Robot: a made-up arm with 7 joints. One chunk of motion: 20 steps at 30 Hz.
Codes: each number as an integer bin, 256 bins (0 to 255) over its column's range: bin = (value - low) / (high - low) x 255, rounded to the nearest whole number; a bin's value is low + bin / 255 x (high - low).
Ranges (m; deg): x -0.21..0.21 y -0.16..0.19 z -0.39..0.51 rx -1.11..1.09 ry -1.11..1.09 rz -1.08..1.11
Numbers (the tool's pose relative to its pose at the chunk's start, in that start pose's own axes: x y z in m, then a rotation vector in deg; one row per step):
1: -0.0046 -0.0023 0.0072 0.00 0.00 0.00
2: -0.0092 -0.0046 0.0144 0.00 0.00 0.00
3: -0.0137 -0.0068 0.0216 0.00 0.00 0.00
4: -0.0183 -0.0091 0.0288 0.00 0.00 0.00
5: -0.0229 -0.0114 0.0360 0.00 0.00 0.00
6: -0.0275 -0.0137 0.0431 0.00 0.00 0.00
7: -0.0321 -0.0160 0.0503 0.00 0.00 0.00
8: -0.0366 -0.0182 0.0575 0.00 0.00 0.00
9: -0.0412 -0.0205 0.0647 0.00 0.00 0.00
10: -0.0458 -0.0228 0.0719 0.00 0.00 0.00
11: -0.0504 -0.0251 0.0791 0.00 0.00 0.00
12: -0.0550 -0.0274 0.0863 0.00 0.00 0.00
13: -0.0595 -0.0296 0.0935 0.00 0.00 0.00
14: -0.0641 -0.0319 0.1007 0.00 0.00 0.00
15: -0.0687 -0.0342 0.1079 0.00 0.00 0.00
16: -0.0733 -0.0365 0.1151 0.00 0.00 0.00
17: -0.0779 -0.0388 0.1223 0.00 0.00 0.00
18: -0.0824 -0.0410 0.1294 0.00 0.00 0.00
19: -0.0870 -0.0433 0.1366 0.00 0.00 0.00
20: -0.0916 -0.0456 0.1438 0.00 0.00 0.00
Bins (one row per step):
1: 125 115 113 129 129 126
2: 122 113 115 129 129 126
3: 119 112 117 129 129 126
4: 116 110 119 129 129 126
5: 114 108 121 129 129 126
6: 111 107 123 129 129 126
7: 108 105 125 129 129 126
8: 105 103 127 129 129 126
9: 102 102 129 129 129 126
10: 100 100 131 129 129 126
11: 97 98 133 129 129 126
12: 94 97 135 129 129 126
13: 91 95 137 129 129 126
14: 89 93 139 129 129 126
15: 86 92 141 129 129 126
16: 83 90 143 129 129 126
17: 80 88 145 129 129 126
18: 77 87 147 129 129 126
19: 75 85 149 129 129 126
20: 72 83 151 129 129 126

